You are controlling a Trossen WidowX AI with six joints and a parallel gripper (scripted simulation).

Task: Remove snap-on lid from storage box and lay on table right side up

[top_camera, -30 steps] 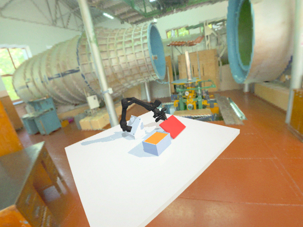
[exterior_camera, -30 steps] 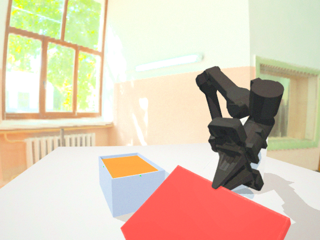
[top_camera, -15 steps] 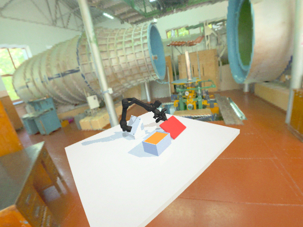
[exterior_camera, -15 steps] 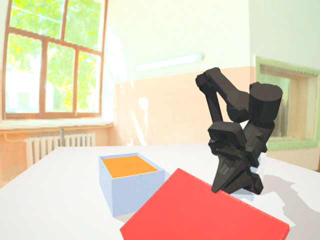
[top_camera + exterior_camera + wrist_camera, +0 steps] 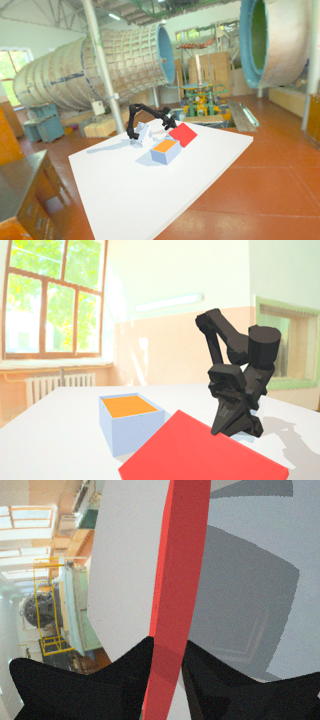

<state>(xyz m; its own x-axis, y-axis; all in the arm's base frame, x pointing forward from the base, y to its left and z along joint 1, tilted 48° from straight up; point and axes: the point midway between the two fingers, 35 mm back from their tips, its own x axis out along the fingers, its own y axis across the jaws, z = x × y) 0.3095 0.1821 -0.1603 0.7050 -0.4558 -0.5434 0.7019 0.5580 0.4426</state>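
Right now the red lid is 7 cm ahead of my gripper tip, 5 cm below it and 1 cm to the left of it. From my gripper tip the other things lie so: storage box 27 cm to the right, 9 cm ahead, 6 cm below.
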